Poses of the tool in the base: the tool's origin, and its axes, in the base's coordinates. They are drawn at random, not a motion.
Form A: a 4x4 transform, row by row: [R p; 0 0 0 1], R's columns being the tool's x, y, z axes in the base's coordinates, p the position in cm. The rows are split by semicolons.
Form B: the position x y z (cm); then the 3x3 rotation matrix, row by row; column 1 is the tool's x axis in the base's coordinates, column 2 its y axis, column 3 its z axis. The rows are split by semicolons. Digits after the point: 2 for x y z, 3 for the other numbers.
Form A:
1: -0.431 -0.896 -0.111 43.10; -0.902 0.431 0.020 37.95; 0.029 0.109 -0.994 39.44; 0 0 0 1
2: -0.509 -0.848 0.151 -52.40; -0.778 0.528 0.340 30.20; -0.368 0.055 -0.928 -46.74; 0 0 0 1
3: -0.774 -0.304 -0.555 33.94; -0.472 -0.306 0.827 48.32; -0.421 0.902 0.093 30.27; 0 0 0 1
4: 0.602 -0.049 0.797 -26.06; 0.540 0.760 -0.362 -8.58; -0.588 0.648 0.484 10.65; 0 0 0 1
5: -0.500 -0.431 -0.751 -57.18; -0.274 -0.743 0.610 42.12; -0.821 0.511 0.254 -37.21; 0 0 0 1
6: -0.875 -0.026 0.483 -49.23; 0.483 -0.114 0.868 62.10; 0.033 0.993 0.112 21.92; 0 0 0 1
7: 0.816 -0.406 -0.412 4.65; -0.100 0.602 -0.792 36.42; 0.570 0.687 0.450 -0.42; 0 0 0 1
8: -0.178 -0.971 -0.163 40.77; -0.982 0.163 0.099 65.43; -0.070 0.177 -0.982 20.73; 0 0 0 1
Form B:
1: 43.10 37.95 39.44; -0.431 -0.896 -0.111; -0.902 0.431 0.020; 0.029 0.109 -0.994
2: -52.40 30.20 -46.74; -0.509 -0.848 0.151; -0.778 0.528 0.340; -0.368 0.055 -0.928
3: 33.94 48.32 30.27; -0.774 -0.304 -0.555; -0.472 -0.306 0.827; -0.421 0.902 0.093
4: -26.06 -8.58 10.65; 0.602 -0.049 0.797; 0.540 0.760 -0.362; -0.588 0.648 0.484
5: -57.18 42.12 -37.21; -0.500 -0.431 -0.751; -0.274 -0.743 0.610; -0.821 0.511 0.254
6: -49.23 62.10 21.92; -0.875 -0.026 0.483; 0.483 -0.114 0.868; 0.033 0.993 0.112
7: 4.65 36.42 -0.42; 0.816 -0.406 -0.412; -0.100 0.602 -0.792; 0.570 0.687 0.450
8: 40.77 65.43 20.73; -0.178 -0.971 -0.163; -0.982 0.163 0.099; -0.070 0.177 -0.982
